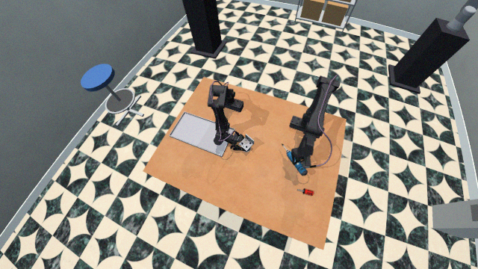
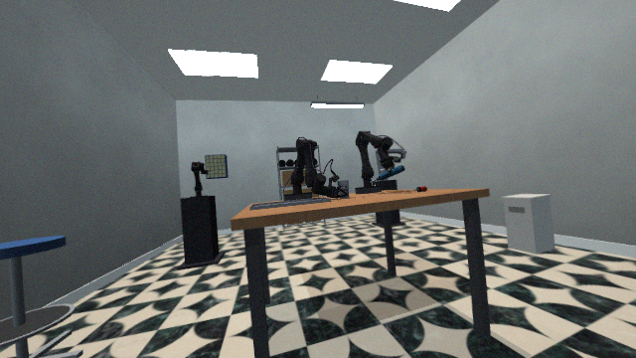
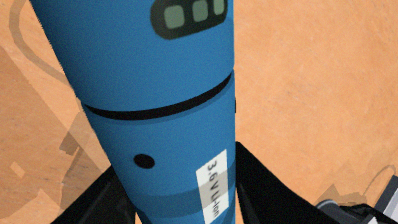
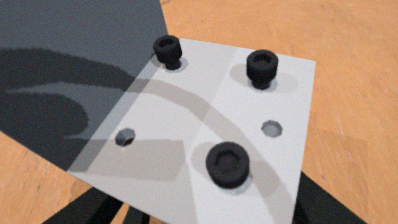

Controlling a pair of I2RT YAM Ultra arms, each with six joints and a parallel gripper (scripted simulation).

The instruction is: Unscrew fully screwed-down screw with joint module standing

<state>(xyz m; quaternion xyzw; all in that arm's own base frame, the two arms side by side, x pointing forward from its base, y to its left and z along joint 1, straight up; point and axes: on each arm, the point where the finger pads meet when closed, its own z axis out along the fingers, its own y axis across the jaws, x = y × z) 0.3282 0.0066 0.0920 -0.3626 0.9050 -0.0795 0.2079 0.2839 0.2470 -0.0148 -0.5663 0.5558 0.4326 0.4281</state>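
Right now the round joint module is right at my right hand. From my right hand the other things lie so: grey mat 10 mm ahead, 330 mm to the right, 20 mm below; grey bracket 50 mm above; screw 10 mm ahead, 20 mm to the right, 50 mm above.
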